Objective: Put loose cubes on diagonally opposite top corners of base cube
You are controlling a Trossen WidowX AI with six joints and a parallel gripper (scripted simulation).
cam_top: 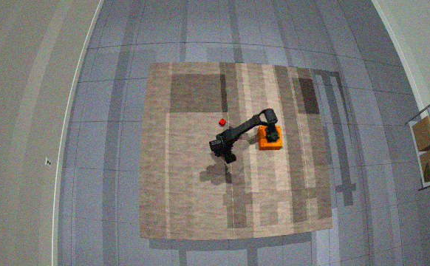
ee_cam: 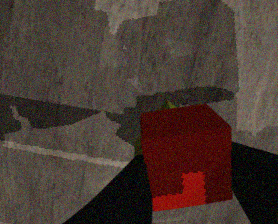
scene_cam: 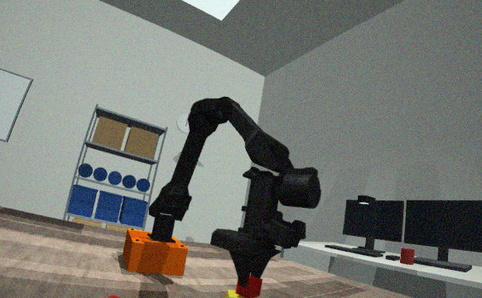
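My gripper tip is 2 cm past the yellow cube and 4 cm above it.
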